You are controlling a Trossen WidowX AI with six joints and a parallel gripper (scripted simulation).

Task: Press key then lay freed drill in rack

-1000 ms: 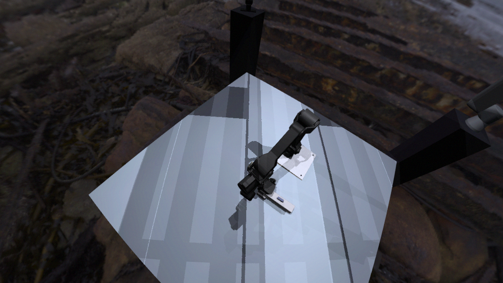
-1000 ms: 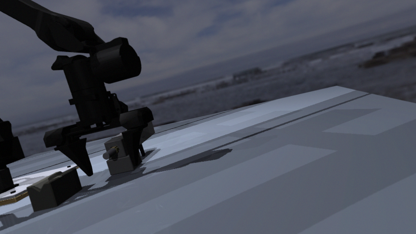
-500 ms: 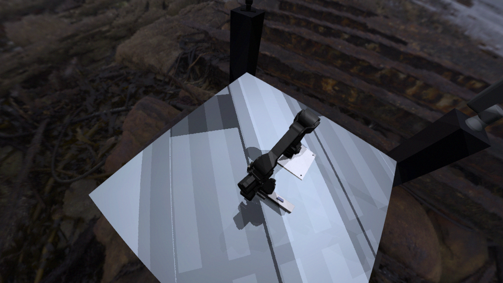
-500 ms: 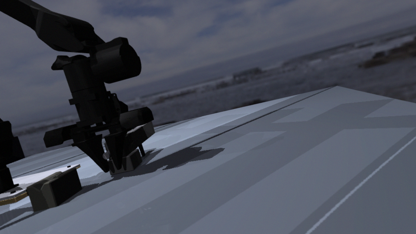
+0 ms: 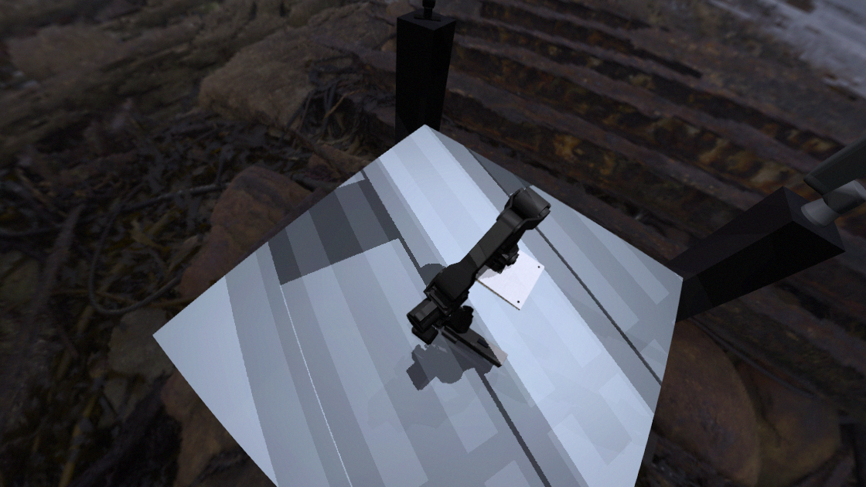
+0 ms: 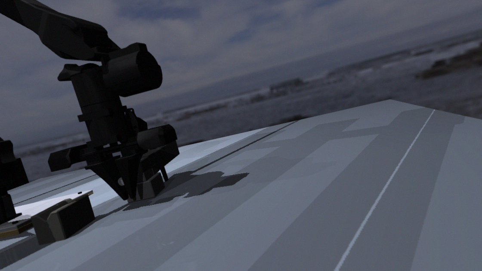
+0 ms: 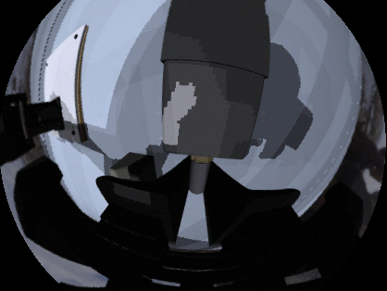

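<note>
My gripper tip is 5 cm to the right of the drill and 3 cm below it. The rest, counted from my gripper tip: grey fixture block 1 cm ahead, 12 cm to the left, 3 cm above; rack 8 cm behind, 4 cm to the right; dark key 1 cm ahead, 14 cm to the left, 4 cm above.
</note>
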